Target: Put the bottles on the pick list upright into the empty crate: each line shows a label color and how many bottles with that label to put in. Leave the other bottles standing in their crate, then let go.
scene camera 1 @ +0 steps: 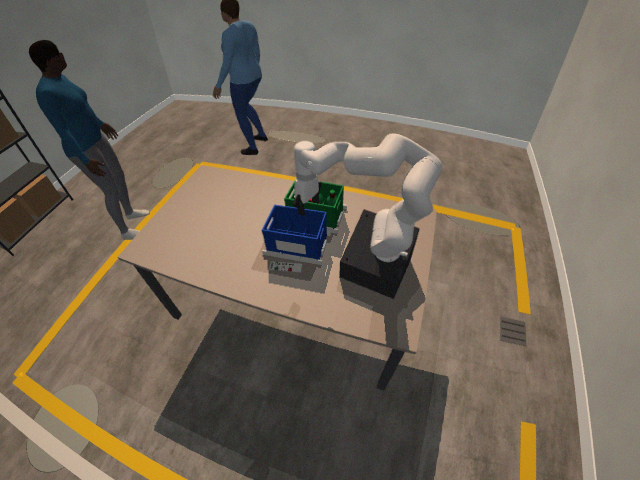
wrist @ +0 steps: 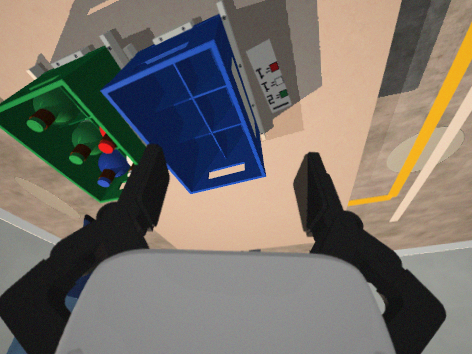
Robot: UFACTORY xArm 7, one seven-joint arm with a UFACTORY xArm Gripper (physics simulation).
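The pick list shows red 1, white 1, green 2. The blue crate is empty, with dividers inside. Behind it, the green crate holds upright bottles. In the wrist view these include a green-capped bottle, a second green-capped bottle, a red-capped bottle and a blue-capped bottle. A white cap is partly hidden by the left finger. My gripper is open and empty, above the blue crate's rear rim area.
Both crates stand on low grey holders on the table. The black arm base stands to their right. Two people, one in teal and one in light blue, stand beyond the table. A shelf rack is at the far left.
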